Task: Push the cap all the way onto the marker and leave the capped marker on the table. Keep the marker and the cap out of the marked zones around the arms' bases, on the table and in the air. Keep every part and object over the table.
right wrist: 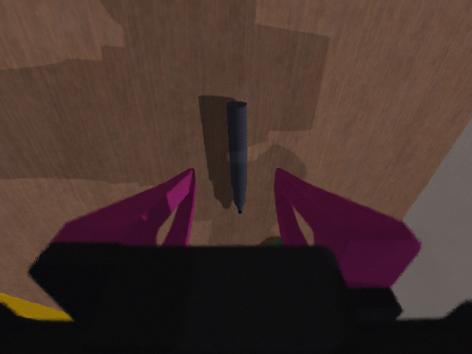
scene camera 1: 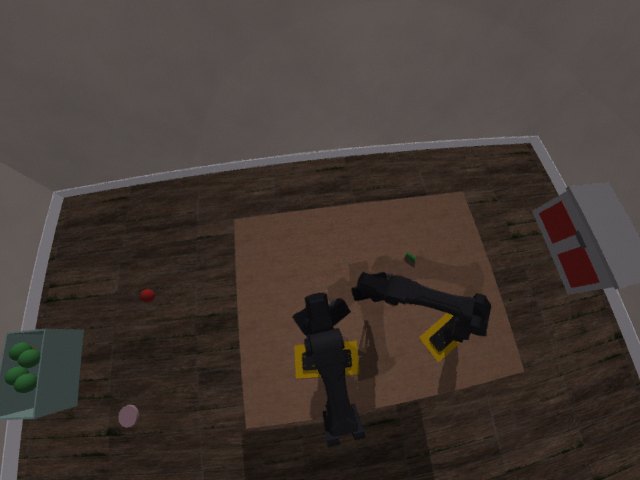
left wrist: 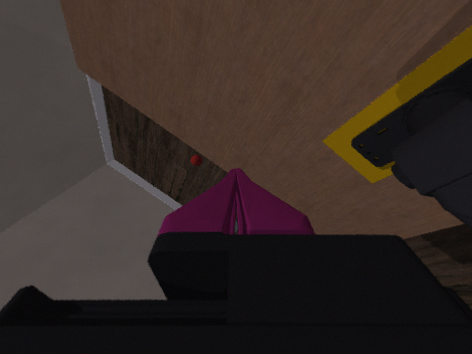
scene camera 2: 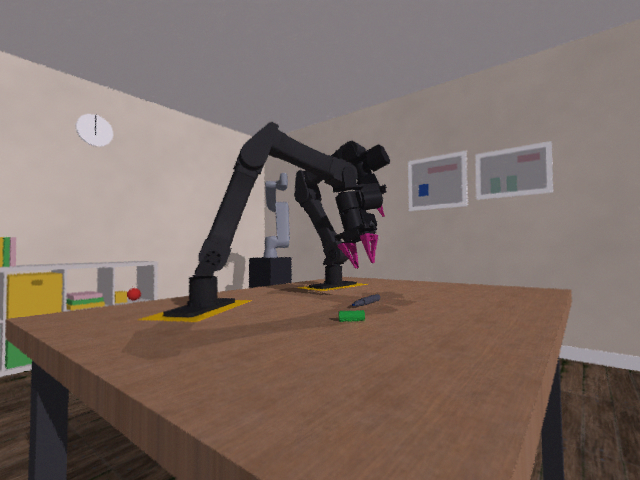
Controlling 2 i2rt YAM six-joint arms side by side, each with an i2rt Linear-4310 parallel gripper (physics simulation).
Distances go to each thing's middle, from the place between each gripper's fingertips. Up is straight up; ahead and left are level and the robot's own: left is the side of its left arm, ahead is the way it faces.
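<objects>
My left gripper, I can see, is 110 mm short of the dark marker (right wrist: 236,110), and it's 350 mm to the left of the marker and 240 mm above it. As for my right hand, the marker is 3 cm ahead of it, 5 cm to the right of it and 8 cm below it.
</objects>
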